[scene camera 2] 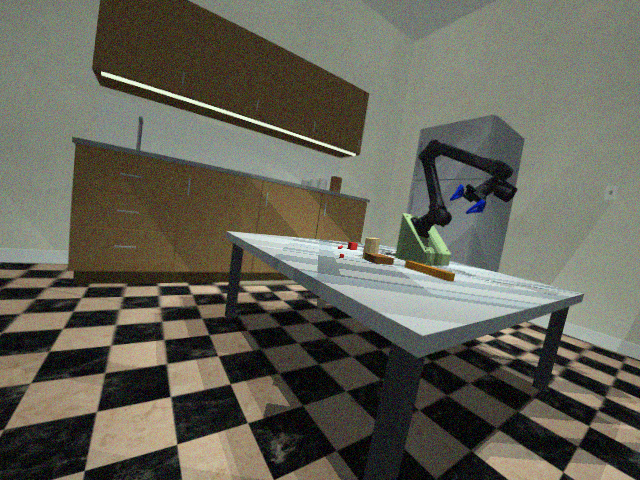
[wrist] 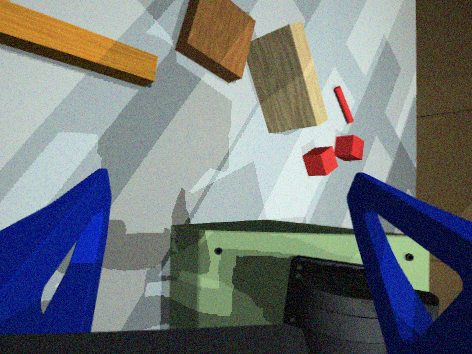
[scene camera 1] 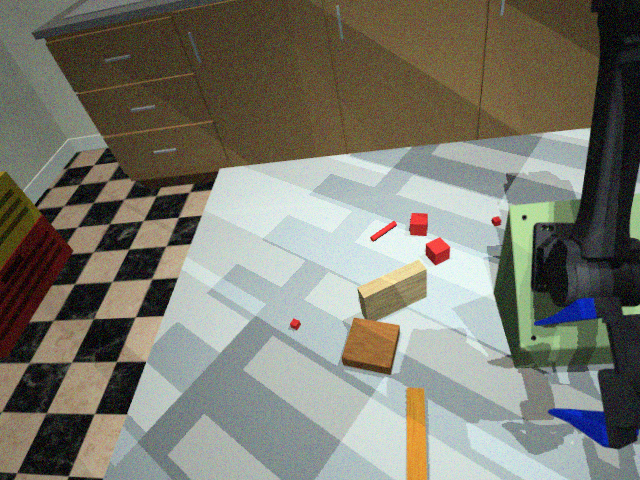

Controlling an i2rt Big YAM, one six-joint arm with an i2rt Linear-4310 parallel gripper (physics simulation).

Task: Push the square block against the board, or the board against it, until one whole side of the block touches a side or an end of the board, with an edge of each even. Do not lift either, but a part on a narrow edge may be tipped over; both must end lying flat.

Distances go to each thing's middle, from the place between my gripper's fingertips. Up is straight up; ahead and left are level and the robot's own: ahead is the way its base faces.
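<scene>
Orange bar (wrist: 43,35): my hand 290 mm above it, 150 mm short of it, 20 mm to the right of it. Pale wooden board (scene camera 1: 400,288), from my hand: 250 mm below, 190 mm ahead, 300 mm to the right.
</scene>
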